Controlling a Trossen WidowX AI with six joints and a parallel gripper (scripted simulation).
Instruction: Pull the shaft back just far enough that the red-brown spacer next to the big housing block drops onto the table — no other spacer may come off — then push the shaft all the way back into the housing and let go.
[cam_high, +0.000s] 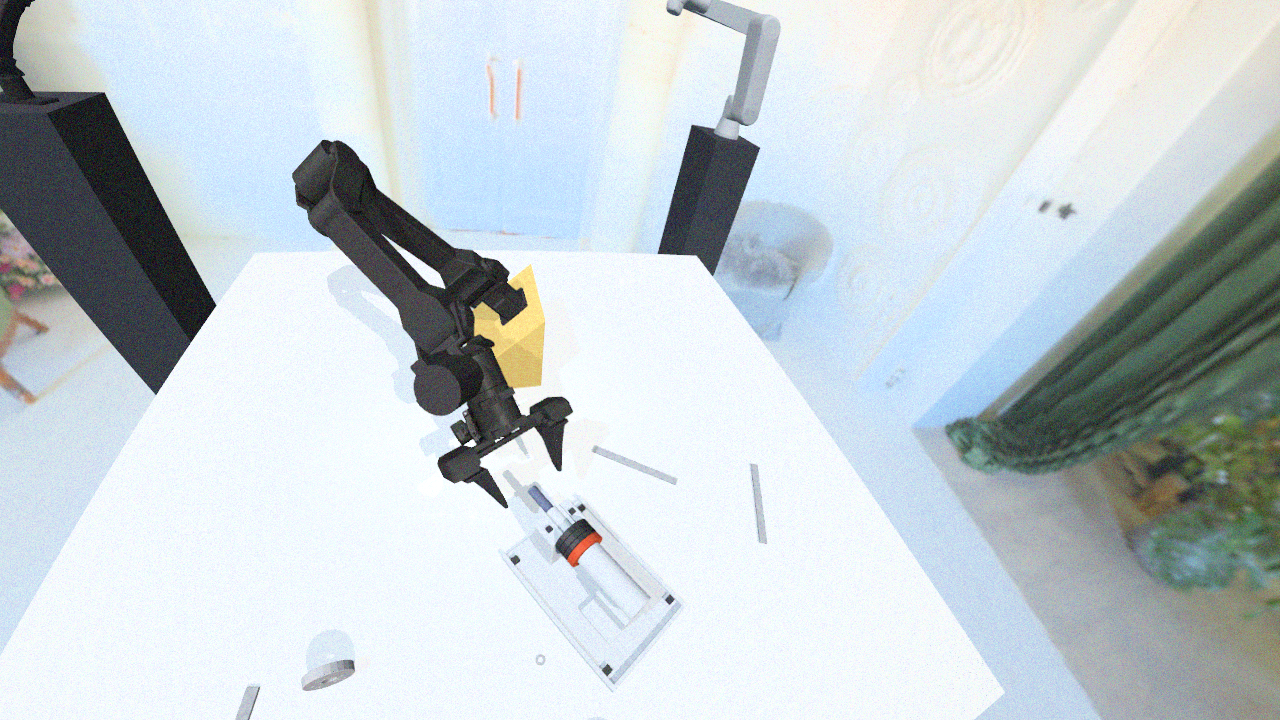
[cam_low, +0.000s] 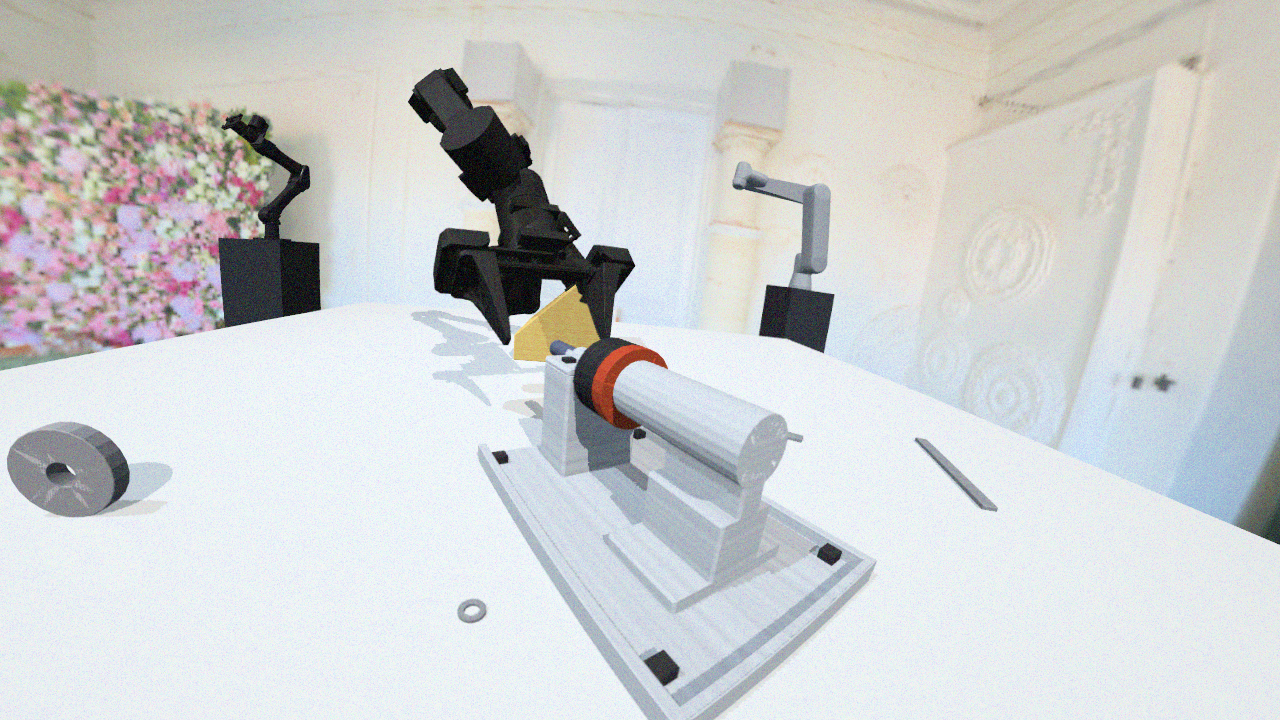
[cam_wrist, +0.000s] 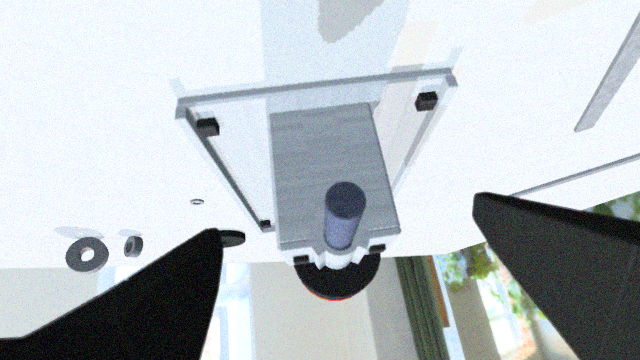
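The blue-grey shaft lies 8 cm ahead of my gripper tip, 4 cm to the left of it and 1 cm below it. The rest, counted from my gripper tip: grey disc 27 cm to the right, 15 cm ahead, 6 cm below; then black spacer 9 cm ahead, 4 cm to the left, 1 cm below; then red-brown spacer 10 cm ahead, 5 cm to the left, 1 cm below.
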